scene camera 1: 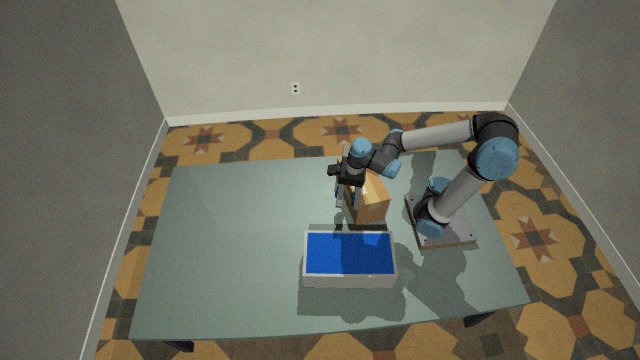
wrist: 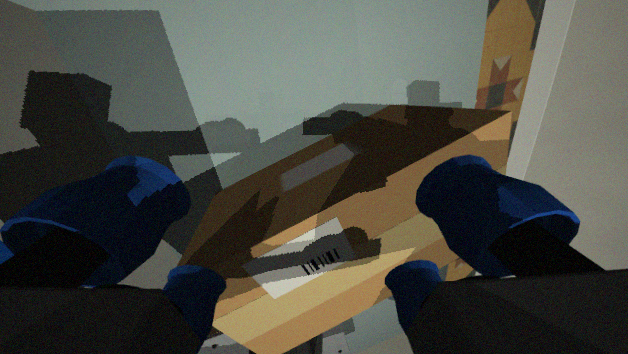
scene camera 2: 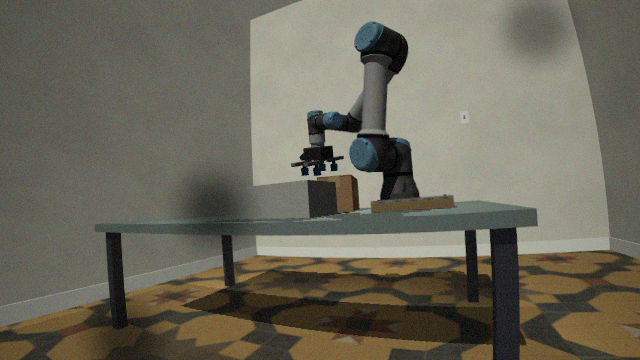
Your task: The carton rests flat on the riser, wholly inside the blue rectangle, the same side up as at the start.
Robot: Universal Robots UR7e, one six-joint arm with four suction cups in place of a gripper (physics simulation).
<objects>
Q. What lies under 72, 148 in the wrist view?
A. A grey riser.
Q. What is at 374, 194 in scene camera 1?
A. A brown carton.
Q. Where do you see a grey riser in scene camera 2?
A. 308, 198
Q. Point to a brown carton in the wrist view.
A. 304, 244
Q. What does my suction head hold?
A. Nothing.
</objects>
